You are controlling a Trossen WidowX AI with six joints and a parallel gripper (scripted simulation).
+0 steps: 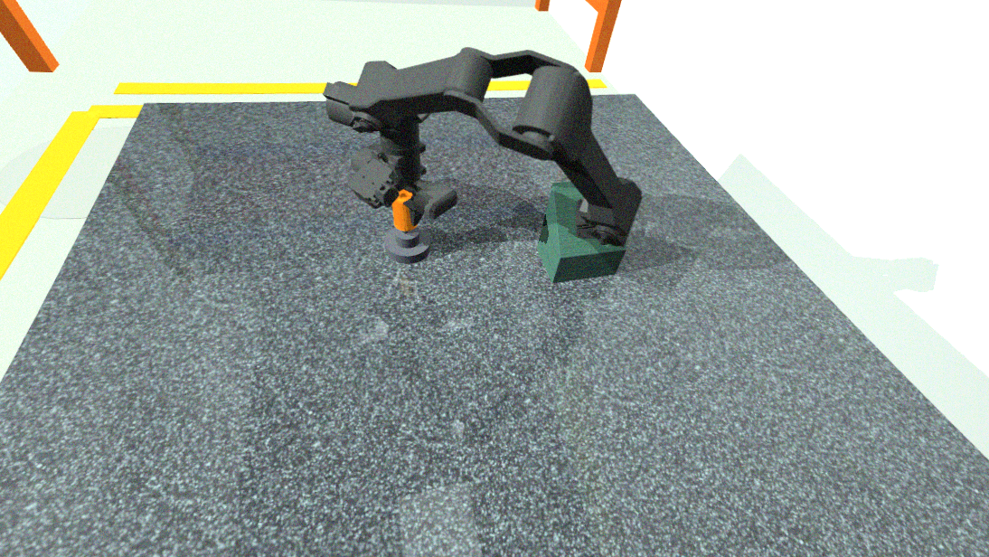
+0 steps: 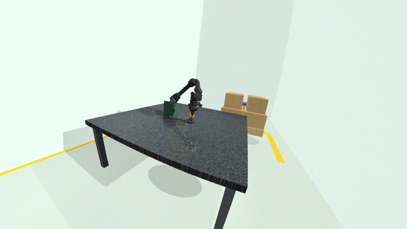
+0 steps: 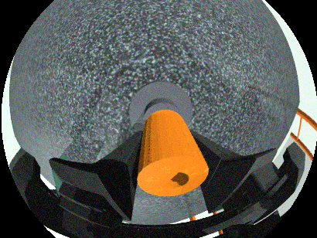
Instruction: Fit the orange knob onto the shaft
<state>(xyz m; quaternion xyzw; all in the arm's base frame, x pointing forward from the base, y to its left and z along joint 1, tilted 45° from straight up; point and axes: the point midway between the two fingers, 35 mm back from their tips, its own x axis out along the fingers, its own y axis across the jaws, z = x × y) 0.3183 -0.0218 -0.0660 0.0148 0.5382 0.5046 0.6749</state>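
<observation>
Now: the orange knob 2 cm above my gripper tip. Also, from my gripper tip: dark shaft (4 cm below).
</observation>
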